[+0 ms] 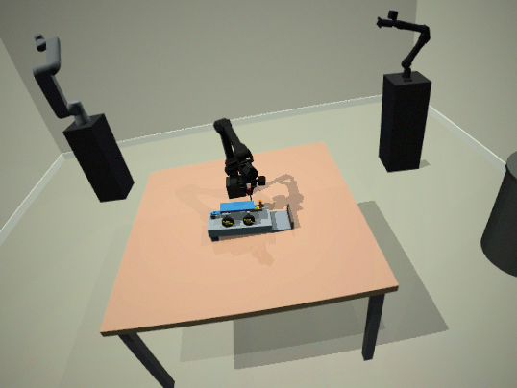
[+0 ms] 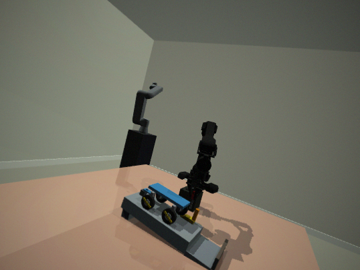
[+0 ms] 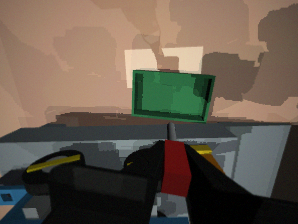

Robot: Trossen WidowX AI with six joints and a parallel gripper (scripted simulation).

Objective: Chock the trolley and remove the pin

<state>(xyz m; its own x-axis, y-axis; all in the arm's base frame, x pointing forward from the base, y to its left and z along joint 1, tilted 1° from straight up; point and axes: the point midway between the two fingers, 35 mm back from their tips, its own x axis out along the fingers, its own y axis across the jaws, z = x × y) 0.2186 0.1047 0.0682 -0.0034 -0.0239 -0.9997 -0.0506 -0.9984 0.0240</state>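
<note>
Right now my gripper tip is 140 mm above the green tray and 20 mm past it. Round my gripper tip: trolley (110 mm ahead, 70 mm to the right, 20 mm below); yellow chock (50 mm below, 50 mm ahead, 30 mm to the left); stop pin (right at my gripper tip).
</note>
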